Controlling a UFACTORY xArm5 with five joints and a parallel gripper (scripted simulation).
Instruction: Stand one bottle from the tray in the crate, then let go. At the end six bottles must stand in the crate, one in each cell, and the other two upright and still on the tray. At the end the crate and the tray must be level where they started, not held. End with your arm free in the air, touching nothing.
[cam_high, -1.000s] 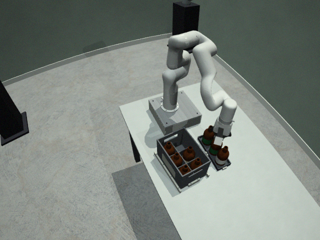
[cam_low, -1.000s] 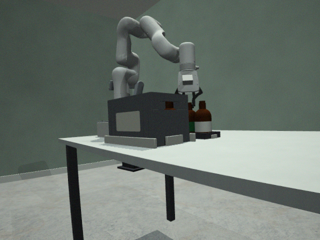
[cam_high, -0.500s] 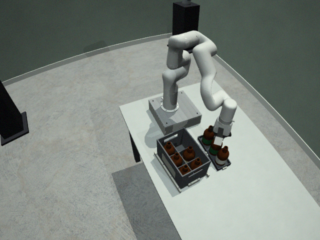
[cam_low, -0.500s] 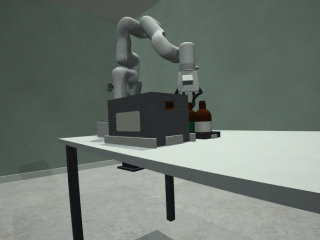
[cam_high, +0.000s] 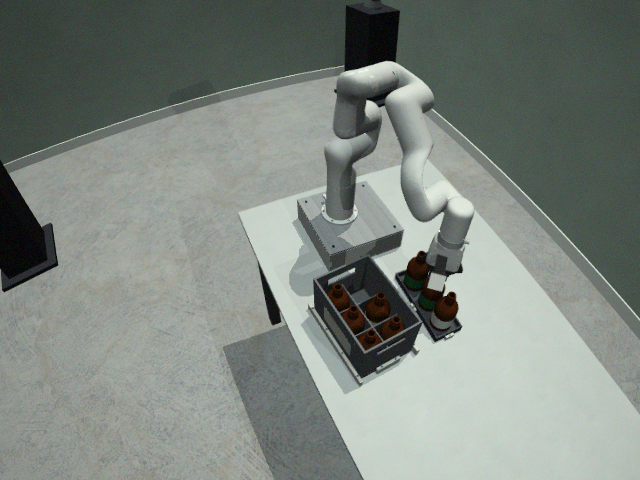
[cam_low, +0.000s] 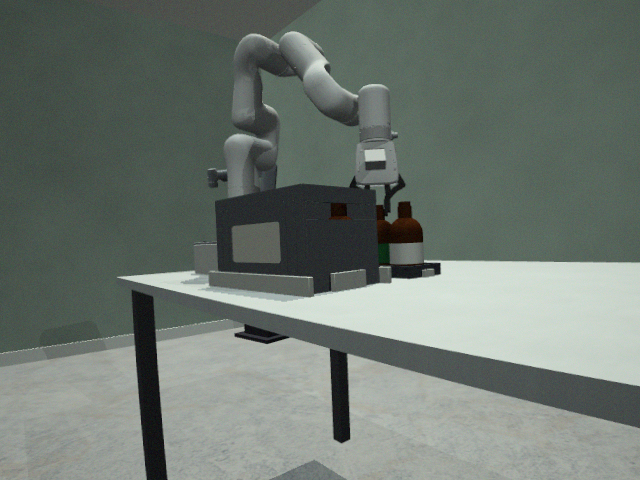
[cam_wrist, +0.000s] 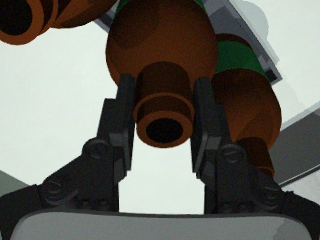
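The dark tray is 140 mm below my hand. Also, from my hand: dark grey crate 240 mm to the right, 70 mm below, 40 mm behind.
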